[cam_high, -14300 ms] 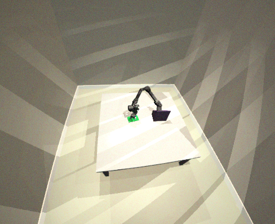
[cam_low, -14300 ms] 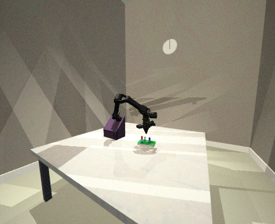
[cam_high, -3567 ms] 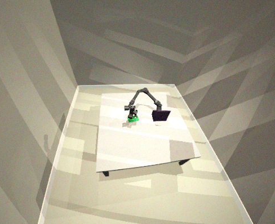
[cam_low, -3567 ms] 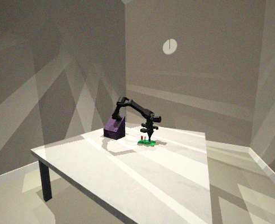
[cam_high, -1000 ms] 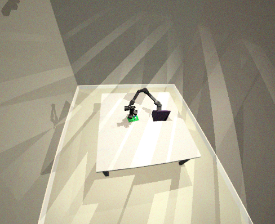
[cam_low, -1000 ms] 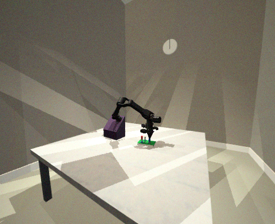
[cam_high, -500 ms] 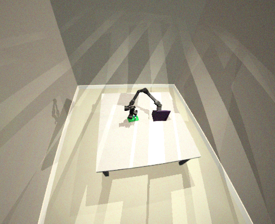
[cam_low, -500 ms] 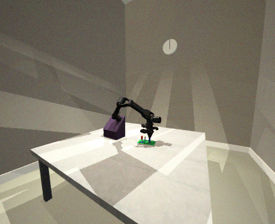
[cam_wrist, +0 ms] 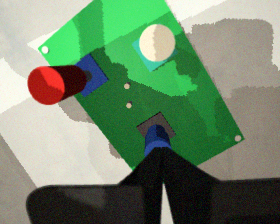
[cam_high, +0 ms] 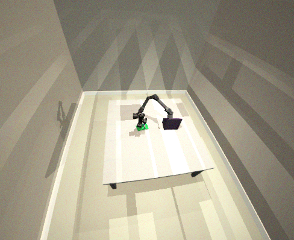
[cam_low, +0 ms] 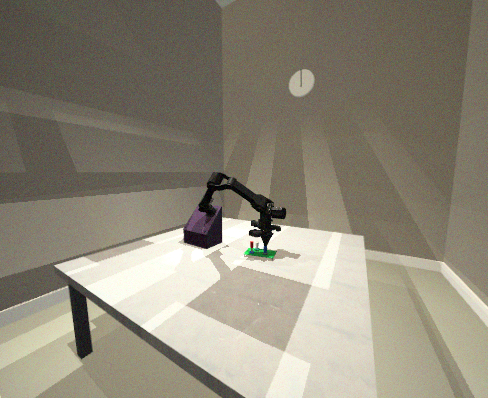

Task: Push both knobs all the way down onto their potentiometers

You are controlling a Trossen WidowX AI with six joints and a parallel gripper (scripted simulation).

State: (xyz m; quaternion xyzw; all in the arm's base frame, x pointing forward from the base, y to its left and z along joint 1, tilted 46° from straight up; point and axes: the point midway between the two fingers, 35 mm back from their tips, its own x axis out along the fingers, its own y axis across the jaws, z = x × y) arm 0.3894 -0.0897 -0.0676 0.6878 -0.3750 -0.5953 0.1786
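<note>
Now: the blue knob 2 cm below my gripper tip. Round my gripper tip: beige knob (6 cm behind, 2 cm to the left, 1 cm below).
</note>
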